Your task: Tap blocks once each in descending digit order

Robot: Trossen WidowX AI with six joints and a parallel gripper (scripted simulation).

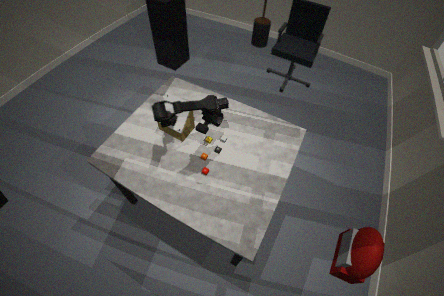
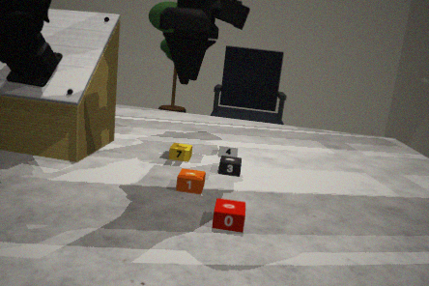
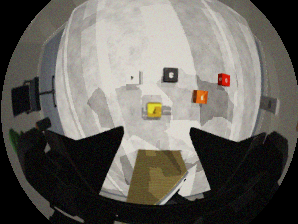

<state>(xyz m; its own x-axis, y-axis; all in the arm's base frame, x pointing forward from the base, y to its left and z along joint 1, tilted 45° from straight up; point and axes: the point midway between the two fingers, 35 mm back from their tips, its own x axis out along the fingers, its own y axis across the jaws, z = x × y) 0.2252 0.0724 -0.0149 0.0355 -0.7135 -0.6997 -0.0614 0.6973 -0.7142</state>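
Now: gripper tip 12 cm above the yellow block. From my gripper tip the other things lie so: black block 8 cm ahead, 3 cm to the right, 12 cm below; then orange block 4 cm ahead, 11 cm to the right, 12 cm below; then white block 7 cm ahead, 6 cm to the left, 12 cm below.
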